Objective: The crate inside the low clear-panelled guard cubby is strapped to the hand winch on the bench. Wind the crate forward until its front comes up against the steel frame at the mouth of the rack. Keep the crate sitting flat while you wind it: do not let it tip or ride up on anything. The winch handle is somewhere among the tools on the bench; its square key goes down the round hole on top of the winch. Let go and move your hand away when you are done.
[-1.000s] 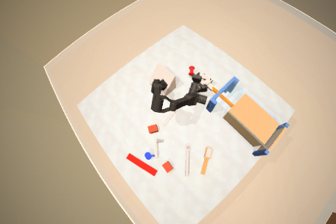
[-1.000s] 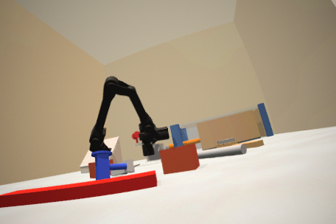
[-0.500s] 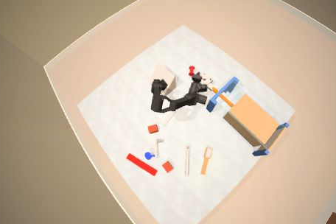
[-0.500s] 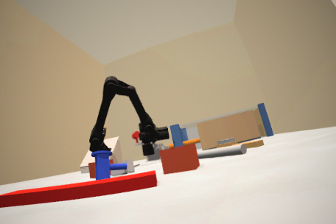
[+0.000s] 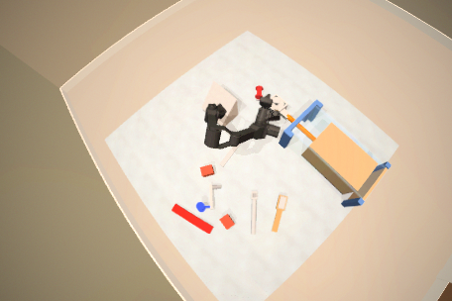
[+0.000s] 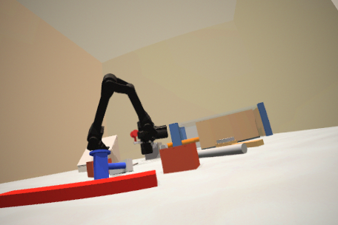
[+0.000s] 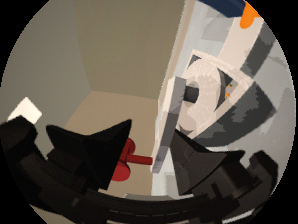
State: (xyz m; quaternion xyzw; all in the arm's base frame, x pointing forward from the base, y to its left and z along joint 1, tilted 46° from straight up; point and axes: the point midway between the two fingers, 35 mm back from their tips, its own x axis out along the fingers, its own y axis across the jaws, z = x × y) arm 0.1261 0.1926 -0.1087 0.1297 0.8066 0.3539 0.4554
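My gripper tip is now 2 cm to the left of the winch handle, 1 cm past it and 1 cm above it. Also, from my gripper tip: grey winch: 10 cm below, 3 cm ahead, 2 cm to the left; red knob: 4 cm to the right, 3 cm behind, 2 cm above; blue frame post: 20 cm ahead, 4 cm to the left, 2 cm below.
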